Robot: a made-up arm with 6 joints.
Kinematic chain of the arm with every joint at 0, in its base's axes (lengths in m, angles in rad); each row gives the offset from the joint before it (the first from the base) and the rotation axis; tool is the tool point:
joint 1: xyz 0 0 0.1 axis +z
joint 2: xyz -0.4 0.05 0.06 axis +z
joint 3: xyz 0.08 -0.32 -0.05 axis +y
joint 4: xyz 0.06 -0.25 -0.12 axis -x
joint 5: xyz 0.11 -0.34 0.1 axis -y
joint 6: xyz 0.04 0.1 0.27 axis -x
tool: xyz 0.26 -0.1 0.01
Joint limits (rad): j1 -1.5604..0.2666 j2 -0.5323..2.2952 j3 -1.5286..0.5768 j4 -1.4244..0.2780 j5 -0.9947..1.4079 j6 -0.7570..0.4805
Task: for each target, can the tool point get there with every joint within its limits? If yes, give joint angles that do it. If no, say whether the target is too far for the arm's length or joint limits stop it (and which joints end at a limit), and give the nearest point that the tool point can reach.
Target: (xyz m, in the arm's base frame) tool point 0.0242 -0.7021 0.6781
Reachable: yes | joints -0.0418 0.4233 -1.2031 0.1432 -0.3268 -0.1485
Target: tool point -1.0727 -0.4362 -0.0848
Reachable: yes | joints -0.9898 -0.1212 -0.2787 -1.1926 0.8474 -0.2191
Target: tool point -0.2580 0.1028 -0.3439
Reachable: no: joint limits stop it (at a limit: joint 1, joint 3, joint 4, joint 5, joint 6) | nearest point -0.4091 -0.0453 -0.5374 | short by 0.287 m
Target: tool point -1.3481 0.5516 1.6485
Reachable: no: too far | nearest point -1.0294 0.4212 0.7147 | short by 0.995 m
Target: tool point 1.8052 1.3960 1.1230
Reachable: no: too far | nearest point 0.9149 0.7075 0.4925 | short by 1.290 m
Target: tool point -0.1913 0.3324 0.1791
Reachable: no: joint limits stop it (at a limit: joint 1, joint 2, joint 4, joint 5, joint 6) | nearest point 0.1109 0.5165 0.4392 | short by 0.439 m
